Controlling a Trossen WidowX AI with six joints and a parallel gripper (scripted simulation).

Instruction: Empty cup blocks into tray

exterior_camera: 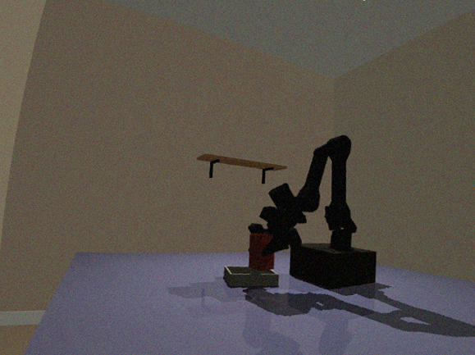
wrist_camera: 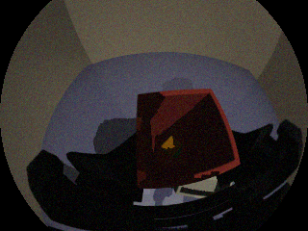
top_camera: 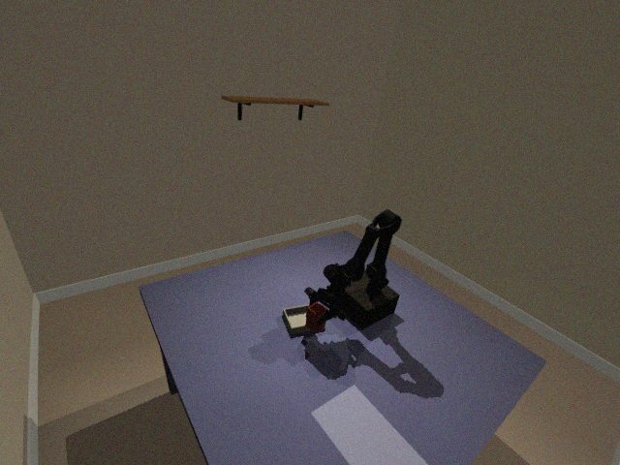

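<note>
Right now my gripper tip is 20 mm past the tall red cup, 20 mm above it and 10 mm to the left of it.
</note>
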